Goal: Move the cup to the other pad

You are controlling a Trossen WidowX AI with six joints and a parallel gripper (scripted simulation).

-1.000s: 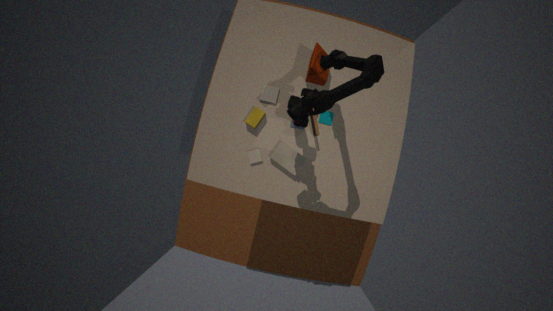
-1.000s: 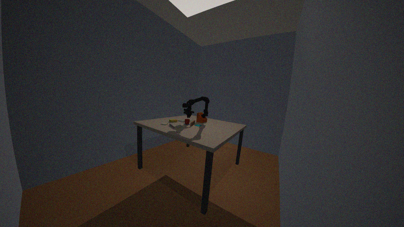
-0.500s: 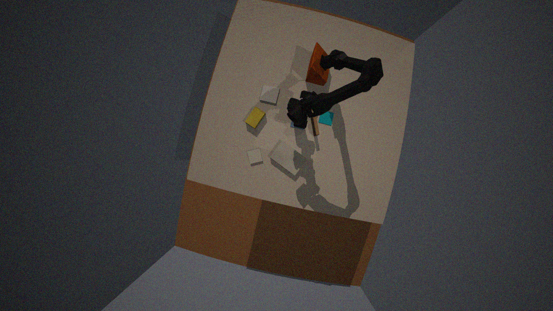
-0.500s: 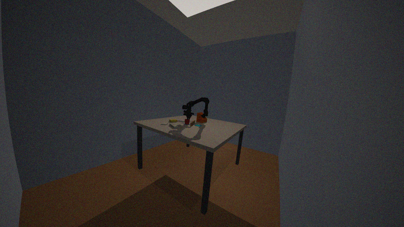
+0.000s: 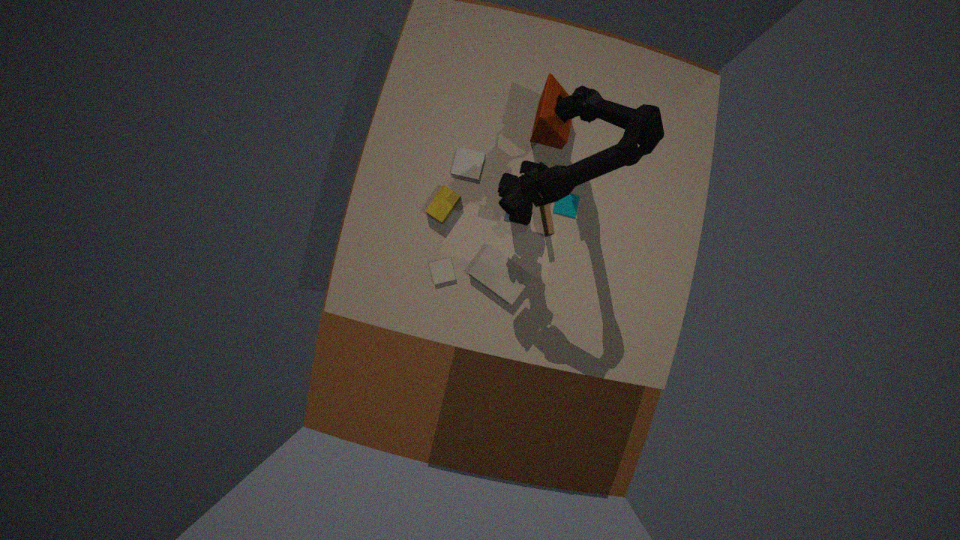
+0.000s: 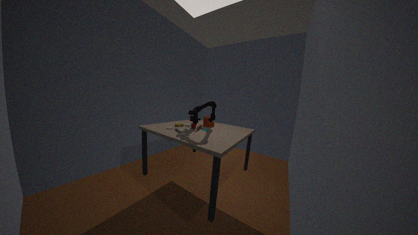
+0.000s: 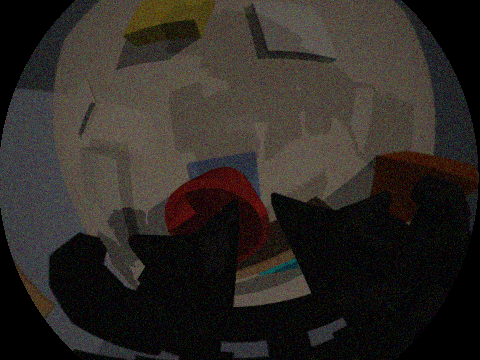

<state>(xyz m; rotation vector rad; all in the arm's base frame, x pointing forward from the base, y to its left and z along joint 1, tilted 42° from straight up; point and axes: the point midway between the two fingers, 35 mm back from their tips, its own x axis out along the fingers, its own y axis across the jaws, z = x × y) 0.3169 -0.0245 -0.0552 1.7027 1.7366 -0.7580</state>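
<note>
Now: gripper tip 4 cm past the teal pad, 16 cm to the right of it and 5 cm above it. The rest, counted from my gripper tip: red cup: 3 cm ahead; then wooden bar: 1 cm behind, 8 cm to the left, 3 cm below; then large white block: 25 cm ahead, 3 cm below.
</note>
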